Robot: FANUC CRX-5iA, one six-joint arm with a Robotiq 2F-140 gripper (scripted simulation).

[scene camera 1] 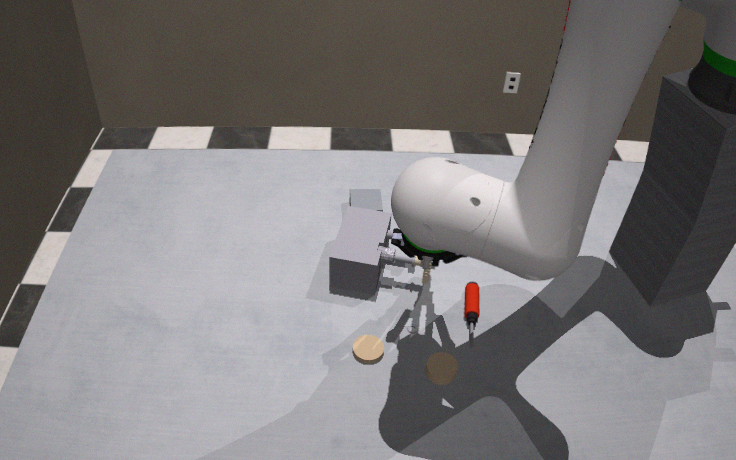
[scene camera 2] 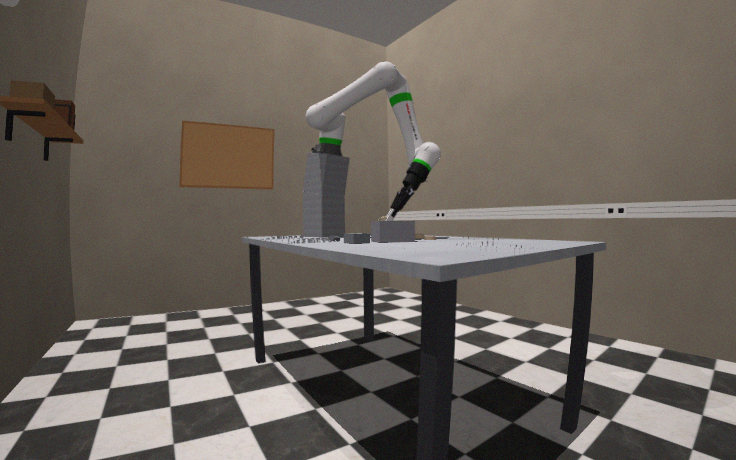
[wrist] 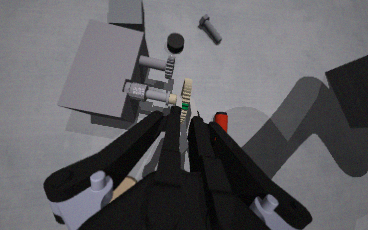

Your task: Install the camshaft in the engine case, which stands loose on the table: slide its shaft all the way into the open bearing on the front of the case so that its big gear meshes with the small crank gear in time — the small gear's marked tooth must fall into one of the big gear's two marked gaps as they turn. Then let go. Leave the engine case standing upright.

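Note:
There is a grey engine case that I can see, and a tan disc as well. My own gripper is in my sight with them.

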